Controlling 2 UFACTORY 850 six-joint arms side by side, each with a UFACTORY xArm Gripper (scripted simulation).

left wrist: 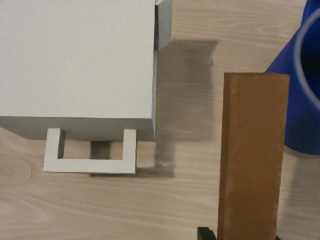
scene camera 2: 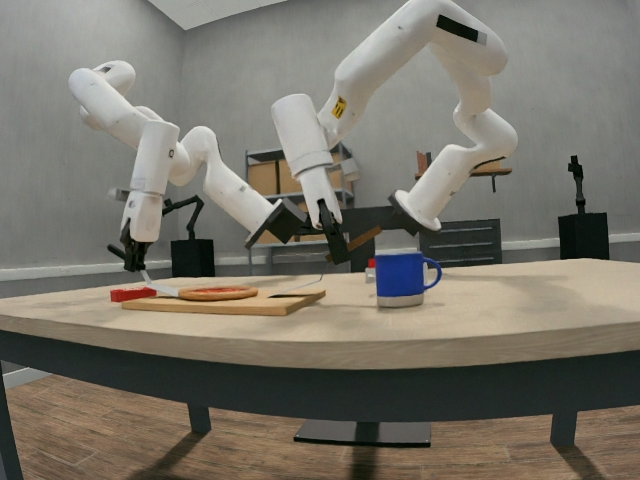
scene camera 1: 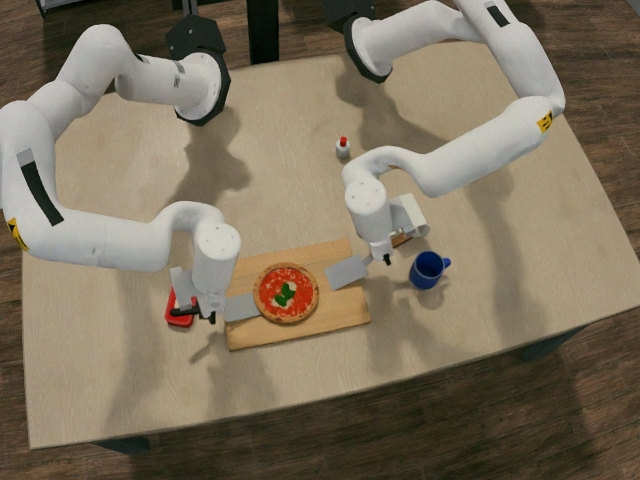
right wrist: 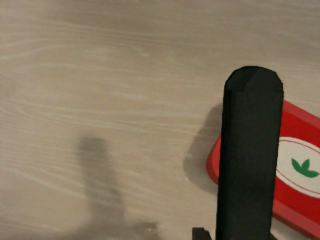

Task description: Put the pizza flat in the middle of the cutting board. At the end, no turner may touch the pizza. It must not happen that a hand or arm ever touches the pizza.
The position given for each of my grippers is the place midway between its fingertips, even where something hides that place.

Note:
I see my left gripper (scene camera 2: 343,262), my right gripper (scene camera 2: 133,270) and a cutting board (scene camera 1: 345,307).
The cutting board is seen too in scene camera 2 (scene camera 2: 285,303). The left wrist view does not show the cutting board: it is out of frame. The right wrist view does not show the cutting board: it is out of frame.

